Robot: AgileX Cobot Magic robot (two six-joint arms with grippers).
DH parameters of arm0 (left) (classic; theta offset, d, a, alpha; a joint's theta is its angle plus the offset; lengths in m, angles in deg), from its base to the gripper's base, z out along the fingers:
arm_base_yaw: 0 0.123 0 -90
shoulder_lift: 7.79 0 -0.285 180
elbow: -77.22 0 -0.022 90
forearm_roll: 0 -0.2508 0 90
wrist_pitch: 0 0 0.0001 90
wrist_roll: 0 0.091 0 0
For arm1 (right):
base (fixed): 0 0 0 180
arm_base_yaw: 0 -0.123 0 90
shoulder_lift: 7.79 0 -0.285 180
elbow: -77.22 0 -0.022 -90
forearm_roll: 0 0.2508 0 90
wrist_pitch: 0 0 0.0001 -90
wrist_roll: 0 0.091 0 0
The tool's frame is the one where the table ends.
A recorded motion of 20 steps. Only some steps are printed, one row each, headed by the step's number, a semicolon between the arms.
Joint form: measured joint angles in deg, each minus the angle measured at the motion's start. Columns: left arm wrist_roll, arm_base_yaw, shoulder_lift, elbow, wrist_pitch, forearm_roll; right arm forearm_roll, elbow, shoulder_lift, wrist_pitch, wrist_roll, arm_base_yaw.
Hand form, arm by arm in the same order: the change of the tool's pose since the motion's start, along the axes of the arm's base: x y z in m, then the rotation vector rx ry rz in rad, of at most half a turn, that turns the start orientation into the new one. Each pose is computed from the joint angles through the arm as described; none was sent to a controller.
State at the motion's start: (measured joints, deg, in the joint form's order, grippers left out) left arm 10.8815 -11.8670 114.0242 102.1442 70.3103 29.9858; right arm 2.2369 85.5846 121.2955 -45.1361 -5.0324 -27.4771
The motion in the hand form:
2: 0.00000 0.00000 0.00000 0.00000 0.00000 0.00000; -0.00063 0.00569 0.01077 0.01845 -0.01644 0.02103
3: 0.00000 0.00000 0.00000 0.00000 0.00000 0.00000; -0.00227 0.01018 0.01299 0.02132 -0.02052 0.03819
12: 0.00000 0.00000 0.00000 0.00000 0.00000 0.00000; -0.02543 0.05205 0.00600 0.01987 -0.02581 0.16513
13: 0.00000 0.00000 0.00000 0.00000 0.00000 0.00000; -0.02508 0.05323 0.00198 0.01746 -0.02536 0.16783
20: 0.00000 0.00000 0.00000 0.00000 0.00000 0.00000; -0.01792 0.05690 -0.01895 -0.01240 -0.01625 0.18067
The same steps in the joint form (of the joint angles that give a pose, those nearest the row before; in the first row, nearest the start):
2: 0.00 0.00 0.00 0.00 0.00 0.00; 0.87 1.02 -0.86 -0.60 -1.08 -0.57
3: 0.00 0.00 0.00 0.00 0.00 0.00; 1.04 1.34 -0.98 -0.76 -1.55 -1.18
12: 0.00 0.00 0.00 0.00 0.00 0.00; 1.02 1.48 0.09 0.38 -2.56 -7.52
13: 0.00 0.00 0.00 0.00 0.00 0.00; 0.91 1.48 0.65 0.85 -2.56 -7.64
20: 0.00 0.00 0.00 0.00 0.00 0.00; -0.52 3.19 4.38 1.56 -2.51 -7.70

